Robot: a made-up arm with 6 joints.
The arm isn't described. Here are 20 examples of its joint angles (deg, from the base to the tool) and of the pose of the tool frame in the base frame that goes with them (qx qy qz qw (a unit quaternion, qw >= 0); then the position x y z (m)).
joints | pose
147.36 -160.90 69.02 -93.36 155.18 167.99 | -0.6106 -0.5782 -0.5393 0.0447 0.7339 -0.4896 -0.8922
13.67 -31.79 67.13 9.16 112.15 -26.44 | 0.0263 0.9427 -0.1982 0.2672 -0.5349 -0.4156 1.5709
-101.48 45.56 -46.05 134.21 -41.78 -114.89 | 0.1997 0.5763 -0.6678 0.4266 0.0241 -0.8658 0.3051
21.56 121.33 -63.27 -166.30 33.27 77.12 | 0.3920 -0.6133 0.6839 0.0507 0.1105 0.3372 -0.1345
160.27 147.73 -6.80 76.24 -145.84 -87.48 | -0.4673 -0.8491 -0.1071 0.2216 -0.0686 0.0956 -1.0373
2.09 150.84 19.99 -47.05 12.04 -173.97 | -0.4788 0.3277 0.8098 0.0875 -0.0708 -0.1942 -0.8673
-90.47 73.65 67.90 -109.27 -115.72 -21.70 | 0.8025 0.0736 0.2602 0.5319 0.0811 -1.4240 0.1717
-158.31 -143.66 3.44 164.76 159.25 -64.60 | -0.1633 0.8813 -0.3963 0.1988 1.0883 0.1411 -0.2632
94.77 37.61 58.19 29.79 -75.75 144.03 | 0.8232 0.4216 -0.3228 0.2011 0.1561 1.0620 1.2938
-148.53 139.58 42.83 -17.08 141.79 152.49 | 0.2109 -0.8804 0.2493 0.3440 -0.5233 -0.0054 -1.0233
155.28 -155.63 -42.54 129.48 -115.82 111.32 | -0.6998 0.0089 0.4394 0.5631 0.6544 -0.4980 -0.1694
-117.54 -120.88 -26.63 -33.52 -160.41 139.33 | -0.4501 0.6779 0.1972 0.5467 0.1061 0.7101 0.3377
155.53 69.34 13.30 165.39 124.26 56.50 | -0.5101 0.1593 -0.2698 0.8010 -1.2401 0.2656 0.1268
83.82 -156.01 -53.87 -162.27 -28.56 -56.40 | -0.0846 -0.5368 -0.5640 0.6218 -0.3103 -0.3795 -0.0361
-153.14 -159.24 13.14 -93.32 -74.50 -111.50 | 0.2388 -0.0942 -0.3903 0.8842 0.7680 0.3707 -0.2758
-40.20 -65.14 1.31 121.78 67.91 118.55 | 0.6535 0.0150 0.1317 0.7452 -0.5374 0.6479 1.2367
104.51 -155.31 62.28 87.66 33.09 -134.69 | -0.4549 0.8259 -0.0223 0.3324 0.1775 -0.6399 -1.1737
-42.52 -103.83 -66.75 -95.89 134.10 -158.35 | 0.1103 0.6778 -0.6857 0.2413 -0.1822 0.2062 0.1321
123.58 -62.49 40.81 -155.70 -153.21 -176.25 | -0.5979 0.5147 0.5085 0.3450 0.2490 -0.8380 1.2382
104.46 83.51 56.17 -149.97 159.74 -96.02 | 0.7149 -0.5061 -0.1968 0.4405 -0.5742 1.2524 -0.0486
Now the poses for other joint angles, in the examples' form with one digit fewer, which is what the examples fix.
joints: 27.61 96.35 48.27 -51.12 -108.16 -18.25
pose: 0.171 0.975 0.101 0.103 1.086 0.369 -0.438
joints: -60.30 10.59 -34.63 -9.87 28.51 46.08
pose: -0.202 0.295 -0.461 0.812 0.025 -0.602 0.702
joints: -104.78 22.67 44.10 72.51 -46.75 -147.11
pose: 0.164 -0.651 -0.709 0.214 -0.282 -0.739 1.541
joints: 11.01 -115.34 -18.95 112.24 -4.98 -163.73
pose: 0.376 -0.659 0.358 0.544 -1.154 -0.116 0.374
